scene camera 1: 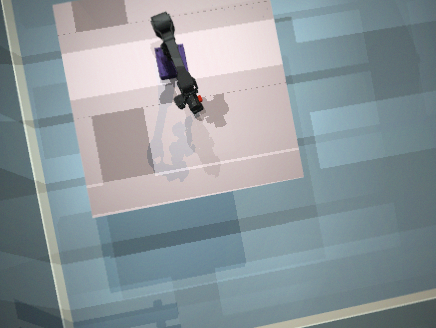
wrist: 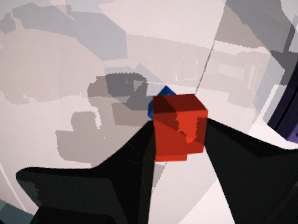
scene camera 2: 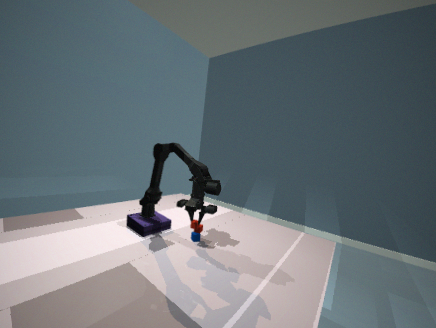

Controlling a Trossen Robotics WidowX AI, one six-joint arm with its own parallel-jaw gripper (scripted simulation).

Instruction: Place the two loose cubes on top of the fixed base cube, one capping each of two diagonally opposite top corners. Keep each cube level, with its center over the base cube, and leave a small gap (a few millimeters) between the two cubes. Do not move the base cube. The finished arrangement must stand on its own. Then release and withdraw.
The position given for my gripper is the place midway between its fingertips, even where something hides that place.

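Labels:
There's a red cube [wrist: 179, 121] here, and it's my gripper [wrist: 177, 124] that's holding it.

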